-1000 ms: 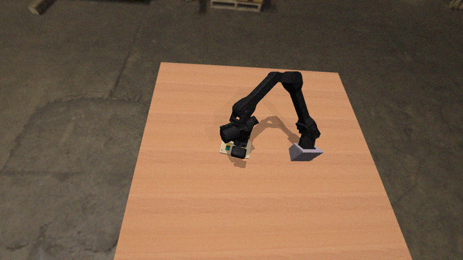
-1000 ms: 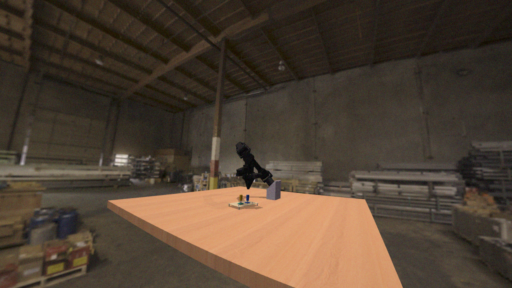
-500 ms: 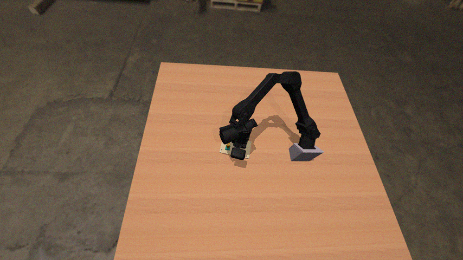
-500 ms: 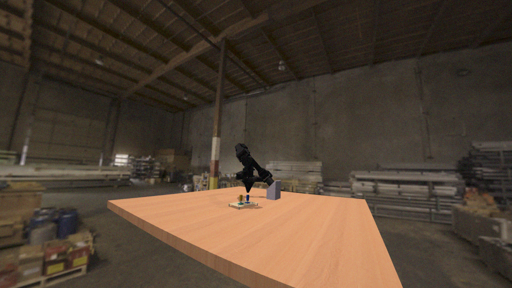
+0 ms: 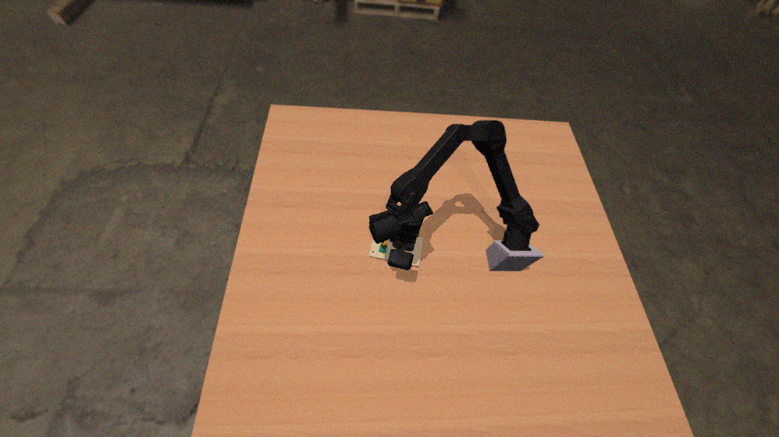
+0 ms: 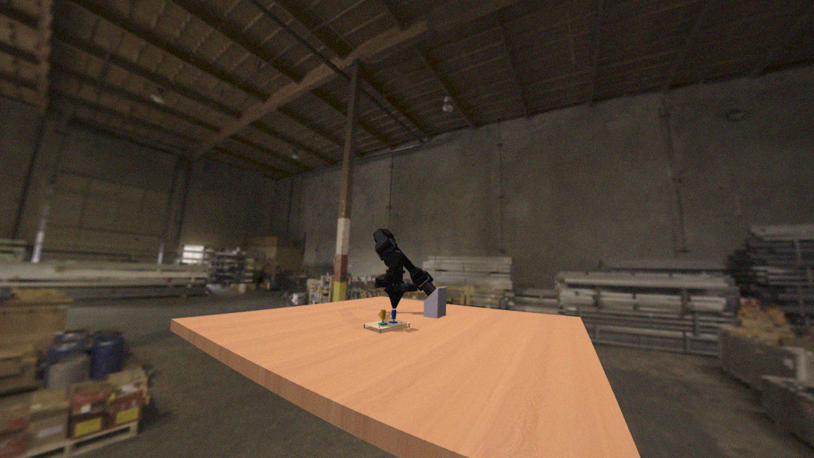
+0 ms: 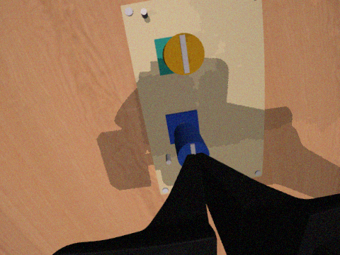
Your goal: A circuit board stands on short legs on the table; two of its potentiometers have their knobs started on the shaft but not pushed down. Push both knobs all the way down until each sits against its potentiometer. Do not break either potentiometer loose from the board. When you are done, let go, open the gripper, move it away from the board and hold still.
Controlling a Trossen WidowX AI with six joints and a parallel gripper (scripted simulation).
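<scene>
My gripper tip is now 20 mm above the blue knob. From my gripper tip the other things lie so: orange knob 50 mm ahead, 10 mm to the right, 10 mm below.
</scene>
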